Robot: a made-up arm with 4 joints. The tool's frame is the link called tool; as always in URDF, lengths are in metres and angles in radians.
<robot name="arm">
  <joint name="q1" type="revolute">
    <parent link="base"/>
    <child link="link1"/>
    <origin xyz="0.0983 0.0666 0.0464" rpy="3.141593 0 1.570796"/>
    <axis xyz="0 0 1"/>
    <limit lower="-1.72" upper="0.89" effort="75" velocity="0.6"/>
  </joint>
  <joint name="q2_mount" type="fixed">
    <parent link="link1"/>
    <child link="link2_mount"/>
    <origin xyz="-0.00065 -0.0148 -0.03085"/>
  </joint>
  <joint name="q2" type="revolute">
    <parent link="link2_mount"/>
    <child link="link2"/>
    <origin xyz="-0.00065 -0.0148 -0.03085" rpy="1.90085 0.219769 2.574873"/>
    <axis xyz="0 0 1"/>
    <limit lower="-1.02" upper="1.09" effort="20" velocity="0.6"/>
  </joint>
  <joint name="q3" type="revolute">
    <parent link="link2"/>
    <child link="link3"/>
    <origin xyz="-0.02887 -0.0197 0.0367" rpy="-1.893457 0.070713 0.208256"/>
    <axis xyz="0 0 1"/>
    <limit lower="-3.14" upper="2.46" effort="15" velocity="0.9"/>
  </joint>
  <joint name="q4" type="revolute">
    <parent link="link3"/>
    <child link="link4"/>
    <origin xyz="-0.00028 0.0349 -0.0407" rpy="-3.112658 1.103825 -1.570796"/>
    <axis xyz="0 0 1"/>
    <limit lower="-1.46" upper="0.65" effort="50" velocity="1.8"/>
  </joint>
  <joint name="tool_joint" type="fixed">
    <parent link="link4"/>
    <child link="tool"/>
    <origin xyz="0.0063 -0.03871 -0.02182" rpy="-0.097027 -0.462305 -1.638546"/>
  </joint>
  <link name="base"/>
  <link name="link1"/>
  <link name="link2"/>
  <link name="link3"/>
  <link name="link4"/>
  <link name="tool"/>
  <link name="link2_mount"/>
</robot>
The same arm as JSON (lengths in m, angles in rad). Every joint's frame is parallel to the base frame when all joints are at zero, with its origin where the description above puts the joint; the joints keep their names.
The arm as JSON. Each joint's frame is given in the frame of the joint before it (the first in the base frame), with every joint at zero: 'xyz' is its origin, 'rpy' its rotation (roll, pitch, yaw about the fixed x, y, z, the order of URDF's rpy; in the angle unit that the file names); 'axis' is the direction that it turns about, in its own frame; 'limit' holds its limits. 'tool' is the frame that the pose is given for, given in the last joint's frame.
{"units": {"length": "m", "angle": "rad"}, "joints": [
  {"name": "q1", "type": "revolute", "origin": {"xyz": [0.0983, 0.0666, 0.0464], "rpy": [0.0, 0.0, 0.0]}, "axis": [0.0, 0.0, -1.0], "limit": {"lower": -1.72, "upper": 0.89}},
  {"name": "q2", "type": "revolute", "origin": {"xyz": [-0.0296, -0.0013, 0.0617], "rpy": [0.0, 0.0, 0.0]}, "axis": [0.760198, 0.567498, 0.316299], "limit": {"lower": -1.02, "upper": 1.09}},
  {"name": "q3", "type": "revolute", "origin": {"xyz": [0.0052, 0.0446, 0.0235], "rpy": [0.0, 0.0, 0.0]}, "axis": [0.0, 0.0, -1.0], "limit": {"lower": -3.14, "upper": 2.46}},
  {"name": "q4", "type": "revolute", "origin": {"xyz": [-0.0296, -0.0185, 0.0407], "rpy": [0.0, 0.0, 0.0]}, "axis": [-0.737493, -0.503595, 0.449996], "limit": {"lower": -1.46, "upper": 0.65}}
], "tool": {"origin": {"xyz": [0.0401, -0.0196, -0.0047], "rpy": [1.0187, -0.1354, -1.4222]}}}

